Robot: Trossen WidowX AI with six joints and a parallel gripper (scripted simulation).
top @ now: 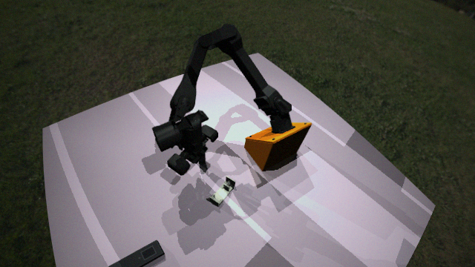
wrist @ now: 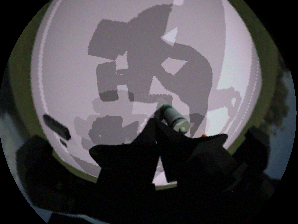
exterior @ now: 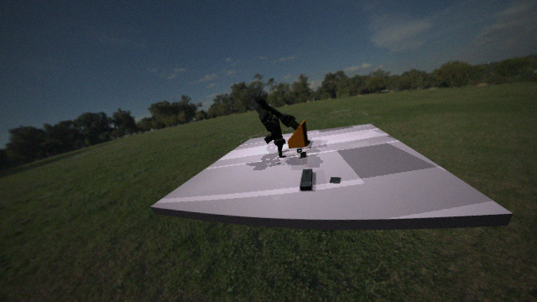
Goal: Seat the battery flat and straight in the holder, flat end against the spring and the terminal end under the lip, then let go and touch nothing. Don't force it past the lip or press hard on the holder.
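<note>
Now: the battery 3 cm behind my gripper tip, 2 cm to the right of it and 1 cm below it. Also, from my gripper tip: remote battery door (34 cm to the left, 28 cm ahead, 4 cm below); black remote (29 cm ahead, 22 cm to the left, 3 cm below).
</note>
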